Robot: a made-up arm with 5 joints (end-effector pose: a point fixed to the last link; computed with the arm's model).
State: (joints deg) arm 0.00 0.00 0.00 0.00 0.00
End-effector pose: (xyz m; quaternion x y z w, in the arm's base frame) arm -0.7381 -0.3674 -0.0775 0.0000 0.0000 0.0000 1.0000
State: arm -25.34 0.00 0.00 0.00 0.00
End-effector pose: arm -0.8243 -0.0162 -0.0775 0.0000 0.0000 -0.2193 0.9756
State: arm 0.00 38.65 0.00 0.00 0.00
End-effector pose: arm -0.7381 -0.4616 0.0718 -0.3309 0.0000 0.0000 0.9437
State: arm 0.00 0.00 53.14 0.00 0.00
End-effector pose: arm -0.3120 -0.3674 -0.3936 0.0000 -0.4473 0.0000 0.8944
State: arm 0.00 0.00 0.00 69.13 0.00
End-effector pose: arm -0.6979 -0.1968 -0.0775 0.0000 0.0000 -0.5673 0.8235
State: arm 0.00 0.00 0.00 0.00 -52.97
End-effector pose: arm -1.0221 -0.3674 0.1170 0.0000 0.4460 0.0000 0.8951
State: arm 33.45 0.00 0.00 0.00 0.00
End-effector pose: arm -0.4133 -0.7134 -0.0775 0.0000 0.0000 0.2878 0.9577
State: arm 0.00 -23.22 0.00 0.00 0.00
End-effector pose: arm -0.7381 -0.2716 -0.1259 0.2012 0.0000 0.0000 0.9795
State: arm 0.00 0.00 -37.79 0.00 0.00
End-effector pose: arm -0.7913 -0.3674 0.3029 0.0000 0.3238 0.0000 0.9461
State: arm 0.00 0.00 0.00 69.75 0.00
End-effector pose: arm -0.6966 -0.1957 -0.0775 0.0000 0.0000 -0.5718 0.8204
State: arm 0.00 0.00 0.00 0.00 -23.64
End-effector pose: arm -0.8869 -0.3674 -0.0241 0.0000 0.2048 0.0000 0.9788
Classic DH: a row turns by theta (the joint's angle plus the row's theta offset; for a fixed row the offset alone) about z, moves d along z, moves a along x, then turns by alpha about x. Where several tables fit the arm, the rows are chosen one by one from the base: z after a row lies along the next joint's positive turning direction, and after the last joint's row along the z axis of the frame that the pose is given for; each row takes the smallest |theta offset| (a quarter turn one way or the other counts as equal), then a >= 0, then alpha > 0; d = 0 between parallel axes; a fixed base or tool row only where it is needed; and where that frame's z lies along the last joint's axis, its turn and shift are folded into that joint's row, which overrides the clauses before.
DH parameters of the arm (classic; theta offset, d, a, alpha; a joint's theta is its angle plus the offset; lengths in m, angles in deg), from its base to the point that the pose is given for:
joint 1: -90 0.1315 0.2017 90
joint 2: 90 0.209 0.059 90
joint 3: 90 0.1096 0.3852 -90
joint 4: 0 -0.1143 0.0907 90
joint 5: 0 0.0561 0.0532 90
tool (fixed): 180 -0.3823 0 0

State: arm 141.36 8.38 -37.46 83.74 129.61
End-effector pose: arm 0.5621 0.1497 0.7399 0.2787 -0.8386 0.4286 0.1882
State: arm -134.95 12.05 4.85 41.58 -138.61
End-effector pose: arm 0.5876 0.6753 0.5502 -0.8927 -0.0491 0.4469 0.0322
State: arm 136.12 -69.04 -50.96 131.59 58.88
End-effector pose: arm 0.9464 0.0240 0.0672 -0.3971 -0.2532 0.5376 0.6995
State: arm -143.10 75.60 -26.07 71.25 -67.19
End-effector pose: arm 0.7015 0.2815 -0.0879 -0.0687 -0.2132 0.7883 0.5731
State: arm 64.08 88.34 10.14 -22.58 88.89
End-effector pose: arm -0.0393 -0.3282 0.1841 -0.0727 -0.5522 0.8207 0.1272
